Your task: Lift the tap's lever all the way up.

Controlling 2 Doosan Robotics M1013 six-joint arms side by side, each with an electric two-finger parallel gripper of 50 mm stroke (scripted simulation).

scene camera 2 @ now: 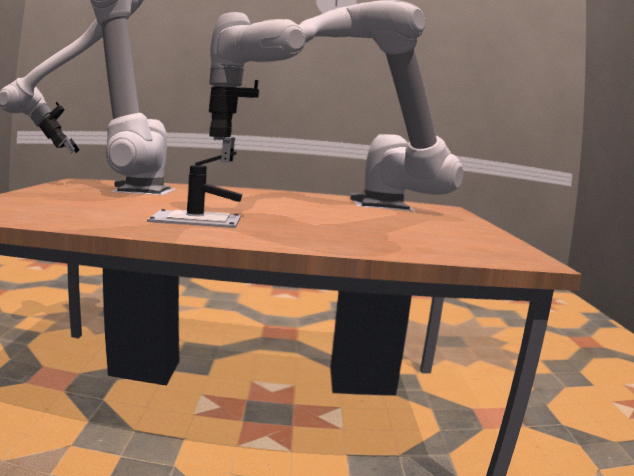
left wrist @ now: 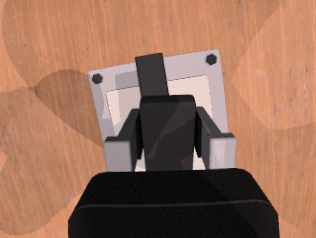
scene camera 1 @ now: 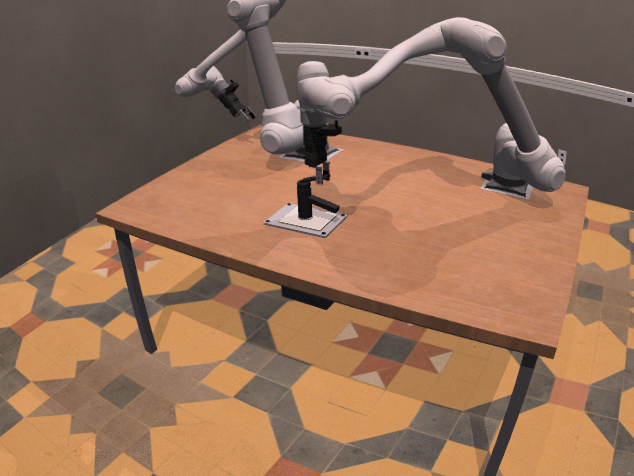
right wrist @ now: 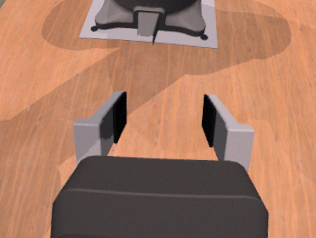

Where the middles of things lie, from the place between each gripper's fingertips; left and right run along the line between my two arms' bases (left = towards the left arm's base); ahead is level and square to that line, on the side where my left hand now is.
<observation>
Right now the lever (left wrist: 168, 121) is 1 cm behind my left hand (scene camera 2: 227, 161), 3 cm to the right of it and 1 cm below it. Also, from my left hand: black tap (scene camera 2: 197, 187) 1 cm behind, 5 cm to the right, 6 cm below.
Now: right hand 630 mm short of the black tap, 620 mm to the right of it and 40 mm above it. The rest, counted from my right hand: lever: 640 mm to the left, 630 mm ahead, 10 mm above.
</observation>
